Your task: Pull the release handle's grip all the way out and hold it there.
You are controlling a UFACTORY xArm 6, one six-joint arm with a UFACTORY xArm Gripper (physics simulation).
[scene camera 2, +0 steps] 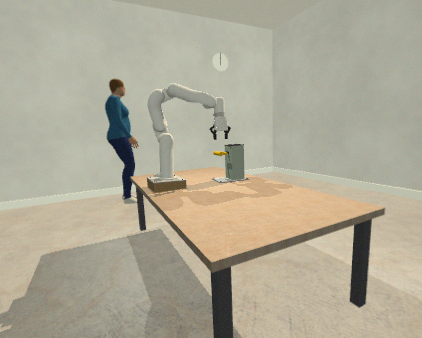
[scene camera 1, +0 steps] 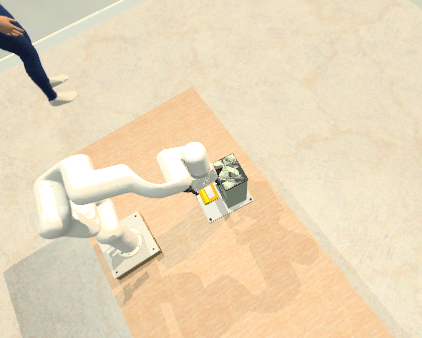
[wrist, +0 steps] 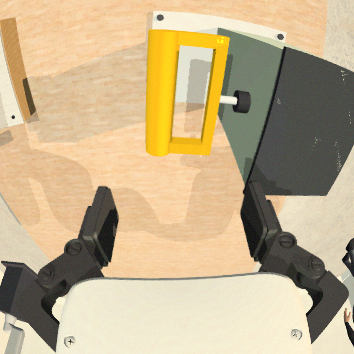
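The release handle's yellow grip (scene camera 1: pixel 203 197) (scene camera 2: pixel 220 153) (wrist: pixel 158 95) is a rectangular loop with a thick outer bar. It sticks out level from a grey-green housing (scene camera 1: pixel 236 196) (scene camera 2: pixel 236 162) (wrist: pixel 255 67). In the wrist view a short white rod (wrist: pixel 228 100) and a black collar (wrist: pixel 242 101) show between them. The housing stands on a white base plate (scene camera 1: pixel 215 215) (wrist: pixel 175 21). My gripper (scene camera 2: pixel 220 137) (wrist: pixel 178 199) is open and empty, pointing down, above the grip's height and apart from it. In the wrist view the right finger overlaps the housing top's near corner. In scene camera 1 the wrist mostly hides the fingers.
The housing's dark top (wrist: pixel 310 120) lies close to the right finger in the wrist view. The arm's base (scene camera 1: pixel 147 245) (scene camera 2: pixel 167 185) stands on the same wooden table (scene camera 1: pixel 165 140) (scene camera 2: pixel 280 215). A person (scene camera 1: pixel 34 65) (scene camera 2: pixel 118 115) stands on the floor beyond the table.
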